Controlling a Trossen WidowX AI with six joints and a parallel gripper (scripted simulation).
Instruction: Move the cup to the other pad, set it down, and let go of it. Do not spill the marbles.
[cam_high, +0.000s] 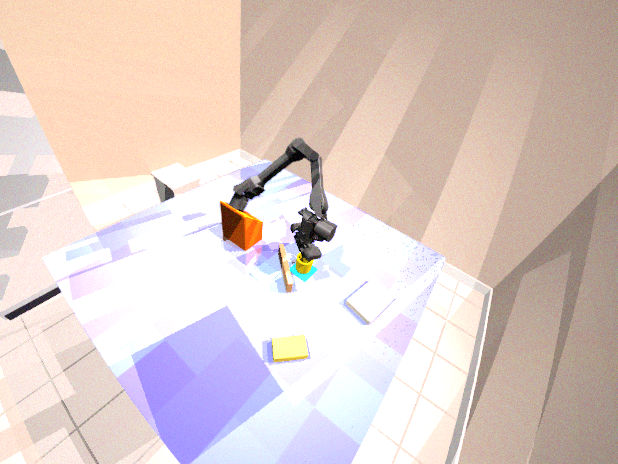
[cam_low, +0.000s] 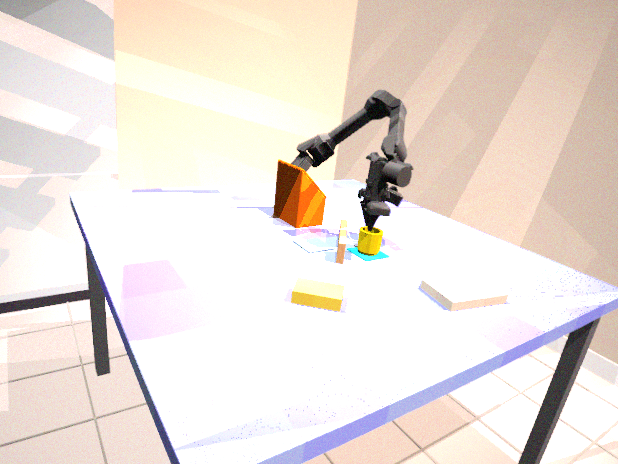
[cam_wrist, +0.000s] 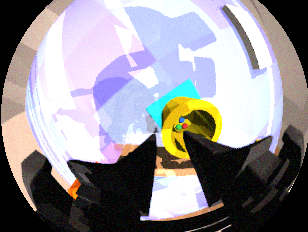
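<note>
Right now the yellow cup is 3 cm below my gripper tip, 2 cm ahead of it and 1 cm to the right of it. Round my gripper tip: pale blue pad: 14 cm to the right, 7 cm below, 7 cm behind; cyan pad: 7 cm below, 3 cm ahead, 1 cm to the right; tan board: 8 cm to the right, 5 cm below, 2 cm behind.
</note>
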